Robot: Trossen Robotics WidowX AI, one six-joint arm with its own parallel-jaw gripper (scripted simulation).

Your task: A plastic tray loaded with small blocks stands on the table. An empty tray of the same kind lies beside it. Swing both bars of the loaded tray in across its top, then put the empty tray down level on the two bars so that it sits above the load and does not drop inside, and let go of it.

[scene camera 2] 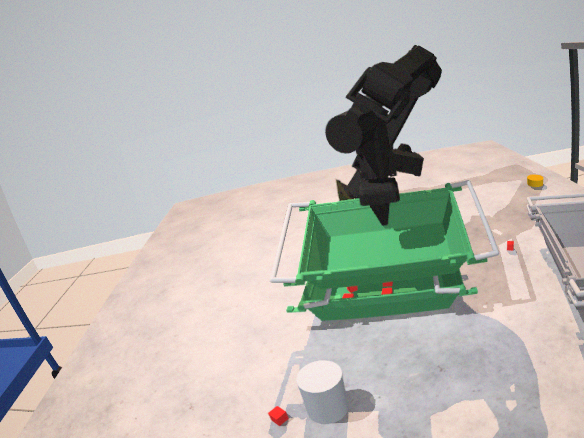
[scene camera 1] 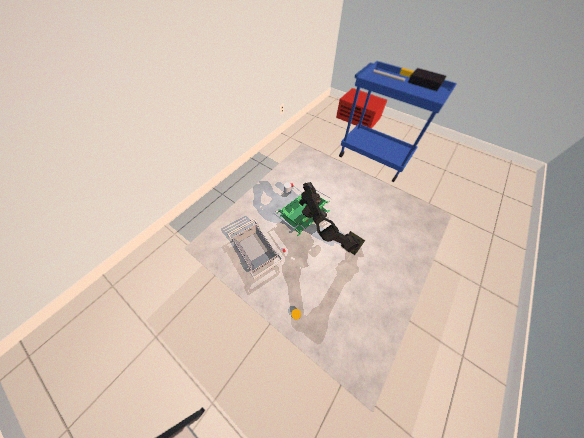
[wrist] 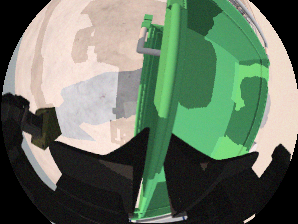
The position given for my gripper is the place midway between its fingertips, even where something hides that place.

I see my gripper (scene camera 2: 384,223) and a green tray (scene camera 2: 344,245).
The green tray also shows in the wrist view (wrist: 211,91). My gripper shows as well in the wrist view (wrist: 155,132).
